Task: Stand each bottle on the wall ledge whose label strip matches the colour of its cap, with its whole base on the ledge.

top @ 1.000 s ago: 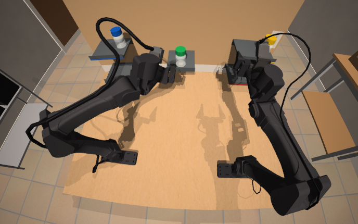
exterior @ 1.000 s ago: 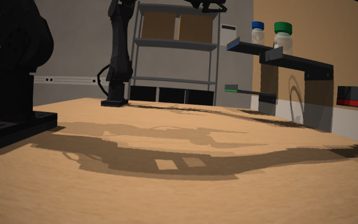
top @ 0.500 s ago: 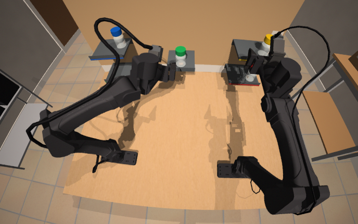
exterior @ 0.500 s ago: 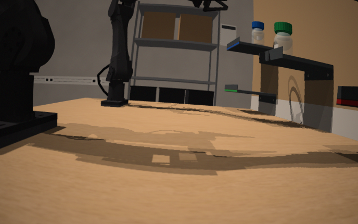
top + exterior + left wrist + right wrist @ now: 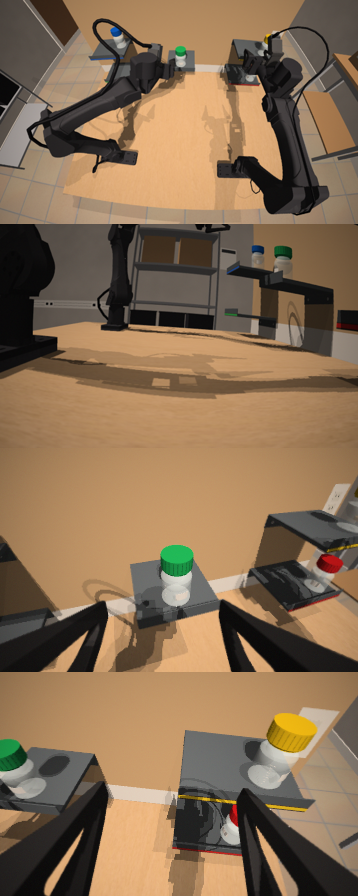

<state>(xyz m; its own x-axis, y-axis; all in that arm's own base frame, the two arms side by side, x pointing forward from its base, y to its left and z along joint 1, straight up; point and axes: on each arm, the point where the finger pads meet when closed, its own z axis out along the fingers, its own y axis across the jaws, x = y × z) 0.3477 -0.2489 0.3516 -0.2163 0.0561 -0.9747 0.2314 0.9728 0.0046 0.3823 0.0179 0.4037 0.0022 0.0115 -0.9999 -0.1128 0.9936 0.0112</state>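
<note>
Now: the green-capped bottle 16 cm ahead of my left hand, 12 cm below it and 5 cm to the right of it. Round my left hand: blue-capped bottle (29 cm to the left, 19 cm ahead, 3 cm below); then yellow-capped bottle (48 cm to the right, 20 cm ahead, 3 cm below); then red-capped bottle (48 cm to the right, 22 cm below, 19 cm ahead).
</note>
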